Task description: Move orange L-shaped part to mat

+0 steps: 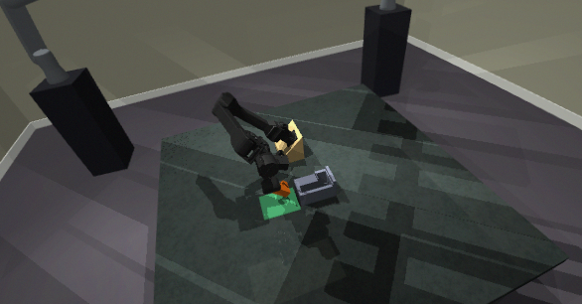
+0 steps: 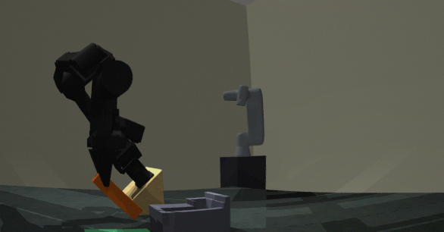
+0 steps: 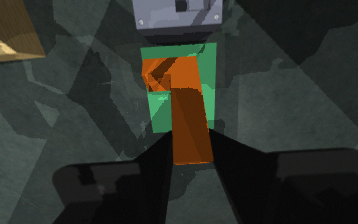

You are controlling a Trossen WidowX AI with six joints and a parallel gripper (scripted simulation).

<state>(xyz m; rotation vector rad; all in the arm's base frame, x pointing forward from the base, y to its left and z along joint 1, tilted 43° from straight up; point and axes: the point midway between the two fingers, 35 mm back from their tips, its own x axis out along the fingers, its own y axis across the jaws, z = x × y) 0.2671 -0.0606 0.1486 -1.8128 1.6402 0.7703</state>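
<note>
My gripper tip is now 13 cm above the green mat and 2 cm to the right of it. The rest, counted from my gripper tip: orange L-shaped part: 3 cm to the left, 3 cm below, 2 cm behind.
</note>
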